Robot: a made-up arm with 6 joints. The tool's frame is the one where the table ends. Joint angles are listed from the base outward.
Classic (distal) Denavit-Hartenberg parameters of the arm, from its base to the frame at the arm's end. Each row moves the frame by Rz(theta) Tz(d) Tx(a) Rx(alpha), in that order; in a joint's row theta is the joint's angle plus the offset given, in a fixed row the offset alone. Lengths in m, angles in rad.
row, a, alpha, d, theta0
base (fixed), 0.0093, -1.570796, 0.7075, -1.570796
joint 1, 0.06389, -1.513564, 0.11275, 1.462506
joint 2, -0.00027, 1.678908, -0.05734, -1.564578
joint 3, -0.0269, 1.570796, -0.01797, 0.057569
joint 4, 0.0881, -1.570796, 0.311, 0
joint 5, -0.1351, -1.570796, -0.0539, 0
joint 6, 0.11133, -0.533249, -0.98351, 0.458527
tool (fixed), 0, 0, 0.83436, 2.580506
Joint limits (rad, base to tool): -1.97..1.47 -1.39..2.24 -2.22..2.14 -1.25..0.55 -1.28..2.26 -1..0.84
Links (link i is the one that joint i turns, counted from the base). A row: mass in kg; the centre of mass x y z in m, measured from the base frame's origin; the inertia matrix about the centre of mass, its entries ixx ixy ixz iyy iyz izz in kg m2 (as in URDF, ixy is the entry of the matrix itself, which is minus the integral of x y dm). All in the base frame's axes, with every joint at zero. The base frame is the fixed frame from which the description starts. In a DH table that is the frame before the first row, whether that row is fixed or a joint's. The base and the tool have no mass.
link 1: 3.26; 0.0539 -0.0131 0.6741; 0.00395 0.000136 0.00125 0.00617 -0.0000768 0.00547
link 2: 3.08; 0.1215 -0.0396 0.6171; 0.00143 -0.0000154 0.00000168 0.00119 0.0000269 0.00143
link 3: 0.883; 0.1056 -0.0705 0.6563; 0.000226 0 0 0.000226 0 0.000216
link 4: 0.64; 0.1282 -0.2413 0.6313; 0.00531 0.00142 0 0.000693 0 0.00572
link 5: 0.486; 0.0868 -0.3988 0.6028; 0.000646 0 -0.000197 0.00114 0 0.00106
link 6: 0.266; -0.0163 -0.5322 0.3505; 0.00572 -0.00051 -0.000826 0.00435 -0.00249 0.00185
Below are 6 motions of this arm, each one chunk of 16 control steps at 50 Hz.
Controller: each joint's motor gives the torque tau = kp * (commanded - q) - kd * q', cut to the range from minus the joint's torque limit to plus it. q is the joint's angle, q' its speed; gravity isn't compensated. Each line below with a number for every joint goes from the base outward.
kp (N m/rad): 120 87 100 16 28 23
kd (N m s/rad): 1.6 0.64 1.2 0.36 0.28 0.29
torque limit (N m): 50 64 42 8 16 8.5
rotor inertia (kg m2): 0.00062 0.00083 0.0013 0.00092 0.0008 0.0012
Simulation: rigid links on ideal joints. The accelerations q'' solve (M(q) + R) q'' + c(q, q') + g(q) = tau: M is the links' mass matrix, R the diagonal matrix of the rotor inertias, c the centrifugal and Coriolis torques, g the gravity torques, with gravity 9.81 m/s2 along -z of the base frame. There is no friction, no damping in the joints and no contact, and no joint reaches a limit. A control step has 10 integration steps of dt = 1/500 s. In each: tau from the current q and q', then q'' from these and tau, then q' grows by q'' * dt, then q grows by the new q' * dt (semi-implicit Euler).
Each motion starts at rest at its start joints. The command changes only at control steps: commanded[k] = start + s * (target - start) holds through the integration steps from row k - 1 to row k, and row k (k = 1, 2, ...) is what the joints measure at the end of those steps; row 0 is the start. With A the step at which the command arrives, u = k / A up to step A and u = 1 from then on. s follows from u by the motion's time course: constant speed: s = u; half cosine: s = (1 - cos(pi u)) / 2; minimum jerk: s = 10 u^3 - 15 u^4 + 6 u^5; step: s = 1 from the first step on.
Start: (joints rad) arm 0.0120 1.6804 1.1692 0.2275 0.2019 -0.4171
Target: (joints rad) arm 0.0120 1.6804 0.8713 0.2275 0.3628 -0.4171
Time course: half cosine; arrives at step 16
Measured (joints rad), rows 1 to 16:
1: 0.0188 1.6769 1.1634 0.2242 0.2101 -0.4138
2: 0.0277 1.6688 1.1595 0.2182 0.2219 -0.4072
3: 0.0372 1.6594 1.1554 0.2165 0.2326 -0.4035
4: 0.0468 1.6514 1.1467 0.2227 0.2466 -0.4058
5: 0.0549 1.6466 1.1326 0.2373 0.2663 -0.4144
6: 0.0607 1.6453 1.1137 0.2584 0.2893 -0.4277
7: 0.0644 1.6462 1.0908 0.2816 0.3122 -0.4426
8: 0.0663 1.6473 1.0648 0.3021 0.3330 -0.4552
9: 0.0666 1.6470 1.0367 0.3158 0.3508 -0.4622
10: 0.0651 1.6445 1.0074 0.3212 0.3653 -0.4621
11: 0.0617 1.6408 0.9780 0.3189 0.3762 -0.4560
12: 0.0562 1.6375 0.9495 0.3110 0.3835 -0.4465
13: 0.0488 1.6364 0.9233 0.2995 0.3873 -0.4360
14: 0.0402 1.6386 0.9007 0.2858 0.3875 -0.4265
15: 0.0313 1.6439 0.8830 0.2701 0.3843 -0.4181
16: 0.0231 1.6515 0.8715 0.2527 0.3777 -0.4104

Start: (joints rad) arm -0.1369 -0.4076 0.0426 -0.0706 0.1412 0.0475
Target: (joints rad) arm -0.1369 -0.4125 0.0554 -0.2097 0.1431 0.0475
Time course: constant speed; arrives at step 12
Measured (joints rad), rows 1 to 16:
1: -0.1311 -0.4033 0.0442 -0.0746 0.1485 0.0457
2: -0.1174 -0.4026 0.0456 -0.0864 0.1575 0.0439
3: -0.1002 -0.4025 0.0460 -0.0977 0.1577 0.0403
4: -0.0829 -0.4021 0.0441 -0.1071 0.1490 0.0349
5: -0.0678 -0.4012 0.0394 -0.1165 0.1376 0.0306
6: -0.0565 -0.3997 0.0331 -0.1286 0.1286 0.0295
7: -0.0498 -0.3976 0.0271 -0.1451 0.1231 0.0321
8: -0.0480 -0.3954 0.0229 -0.1658 0.1199 0.0379
9: -0.0508 -0.3933 0.0210 -0.1891 0.1177 0.0455
10: -0.0571 -0.3918 0.0213 -0.2128 0.1166 0.0534
11: -0.0657 -0.3909 0.0234 -0.2349 0.1173 0.0602
12: -0.0751 -0.3911 0.0268 -0.2538 0.1198 0.0650
13: -0.0840 -0.3910 0.0307 -0.2646 0.1238 0.0692
14: -0.0914 -0.3921 0.0344 -0.2679 0.1280 0.0707
15: -0.0963 -0.3941 0.0377 -0.2648 0.1318 0.0684
16: -0.0982 -0.3967 0.0407 -0.2565 0.1355 0.0631

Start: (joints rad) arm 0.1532 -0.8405 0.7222 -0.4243 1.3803 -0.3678
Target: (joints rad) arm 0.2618 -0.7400 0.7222 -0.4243 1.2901 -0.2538
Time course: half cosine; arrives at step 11
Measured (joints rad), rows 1 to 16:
1: 0.1572 -0.8350 0.7222 -0.4198 1.3764 -0.3644
2: 0.1680 -0.8234 0.7216 -0.4147 1.3723 -0.3567
3: 0.1832 -0.8074 0.7204 -0.4132 1.3669 -0.3487
4: 0.2008 -0.7879 0.7183 -0.4172 1.3590 -0.3402
5: 0.2200 -0.7660 0.7154 -0.4270 1.3487 -0.3293
6: 0.2401 -0.7430 0.7116 -0.4424 1.3363 -0.3146
7: 0.2603 -0.7203 0.7067 -0.4625 1.3223 -0.2968
8: 0.2793 -0.6993 0.7003 -0.4864 1.3080 -0.2786
9: 0.2960 -0.6812 0.6925 -0.5132 1.2951 -0.2634
10: 0.3090 -0.6670 0.6837 -0.5415 1.2851 -0.2538
11: 0.3175 -0.6574 0.6747 -0.5698 1.2794 -0.2511
12: 0.3214 -0.6523 0.6667 -0.5951 1.2771 -0.2544
13: 0.3217 -0.6511 0.6611 -0.6136 1.2760 -0.2599
14: 0.3197 -0.6533 0.6589 -0.6229 1.2750 -0.2630
15: 0.3163 -0.6582 0.6605 -0.6219 1.2742 -0.2617
16: 0.3119 -0.6652 0.6654 -0.6114 1.2736 -0.2569

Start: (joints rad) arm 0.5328 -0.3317 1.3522 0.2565 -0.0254 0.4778
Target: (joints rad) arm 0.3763 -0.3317 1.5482 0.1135 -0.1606 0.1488
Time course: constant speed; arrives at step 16
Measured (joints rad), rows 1 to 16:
1: 0.5260 -0.3240 1.3527 0.2476 -0.0255 0.4616
2: 0.5144 -0.3075 1.3566 0.2332 -0.0298 0.4392
3: 0.5053 -0.2900 1.3654 0.2160 -0.0450 0.4192
4: 0.4998 -0.2757 1.3771 0.1990 -0.0703 0.4018
5: 0.4952 -0.2656 1.3890 0.1851 -0.0990 0.3847
6: 0.4888 -0.2593 1.3996 0.1751 -0.1236 0.3664
7: 0.4800 -0.2567 1.4093 0.1674 -0.1393 0.3468
8: 0.4695 -0.2582 1.4194 0.1596 -0.1452 0.3264
9: 0.4578 -0.2635 1.4313 0.1504 -0.1439 0.3056
10: 0.4455 -0.2720 1.4457 0.1401 -0.1394 0.2847
11: 0.4329 -0.2825 1.4622 0.1298 -0.1351 0.2638
12: 0.4204 -0.2935 1.4798 0.1207 -0.1335 0.2425
13: 0.4085 -0.3029 1.4973 0.1136 -0.1351 0.2207
14: 0.3976 -0.3092 1.5136 0.1082 -0.1398 0.1981
15: 0.3878 -0.3111 1.5284 0.1040 -0.1469 0.1750
16: 0.3793 -0.3084 1.5415 0.1005 -0.1563 0.1516

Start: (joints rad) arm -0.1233 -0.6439 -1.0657 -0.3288 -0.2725 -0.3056
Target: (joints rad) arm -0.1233 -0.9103 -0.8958 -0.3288 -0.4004 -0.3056
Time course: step
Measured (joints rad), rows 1 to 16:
1: -0.1043 -0.6828 -1.0074 -0.3929 -0.3193 -0.3100
2: -0.0928 -0.7962 -0.9341 -0.4962 -0.3678 -0.2557
3: -0.0858 -0.9272 -0.8941 -0.5479 -0.4025 -0.2028
4: -0.0726 -1.0082 -0.8870 -0.5013 -0.4350 -0.2150
5: -0.0578 -1.0323 -0.9061 -0.3743 -0.4472 -0.2620
6: -0.0442 -1.0259 -0.9283 -0.2414 -0.4290 -0.3089
7: -0.0382 -1.0056 -0.9353 -0.1685 -0.3900 -0.3505
8: -0.0468 -0.9750 -0.9274 -0.1641 -0.3500 -0.3771
9: -0.0695 -0.9385 -0.9126 -0.1994 -0.3308 -0.3768
10: -0.0989 -0.9038 -0.8969 -0.2490 -0.3386 -0.3551
11: -0.1251 -0.8775 -0.8842 -0.3011 -0.3599 -0.3273
12: -0.1406 -0.8623 -0.8770 -0.3483 -0.3776 -0.3045
13: -0.1423 -0.8582 -0.8769 -0.3840 -0.3842 -0.2915
14: -0.1317 -0.8635 -0.8838 -0.4037 -0.3823 -0.2875
15: -0.1126 -0.8760 -0.8961 -0.4072 -0.3789 -0.2890
16: -0.0900 -0.8932 -0.9110 -0.3983 -0.3794 -0.2914

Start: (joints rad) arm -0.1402 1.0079 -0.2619 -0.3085 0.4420 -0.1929
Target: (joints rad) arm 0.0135 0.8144 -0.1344 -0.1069 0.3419 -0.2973
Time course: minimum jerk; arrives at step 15
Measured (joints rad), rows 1 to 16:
1: -0.1340 1.0032 -0.2625 -0.3106 0.4380 -0.1893
2: -0.1198 0.9964 -0.2609 -0.3172 0.4312 -0.1885
3: -0.1029 0.9874 -0.2546 -0.3240 0.4242 -0.1903
4: -0.0869 0.9745 -0.2438 -0.3247 0.4175 -0.1922
5: -0.0723 0.9576 -0.2300 -0.3158 0.4106 -0.1962
6: -0.0581 0.9368 -0.2147 -0.2972 0.4028 -0.2046
7: -0.0428 0.9127 -0.1990 -0.2705 0.3944 -0.2183
8: -0.0249 0.8866 -0.1827 -0.2379 0.3862 -0.2361
9: -0.0042 0.8602 -0.1649 -0.2017 0.3798 -0.2561
10: 0.0187 0.8351 -0.1450 -0.1637 0.3768 -0.2765
11: 0.0425 0.8126 -0.1233 -0.1252 0.3780 -0.2967
12: 0.0656 0.7939 -0.1013 -0.0871 0.3833 -0.3169
13: 0.0862 0.7795 -0.0810 -0.0505 0.3917 -0.3374
14: 0.1027 0.7699 -0.0642 -0.0168 0.4018 -0.3574
15: 0.1137 0.7643 -0.0522 0.0115 0.4111 -0.3747
16: 0.1185 0.7615 -0.0456 0.0322 0.4169 -0.3867

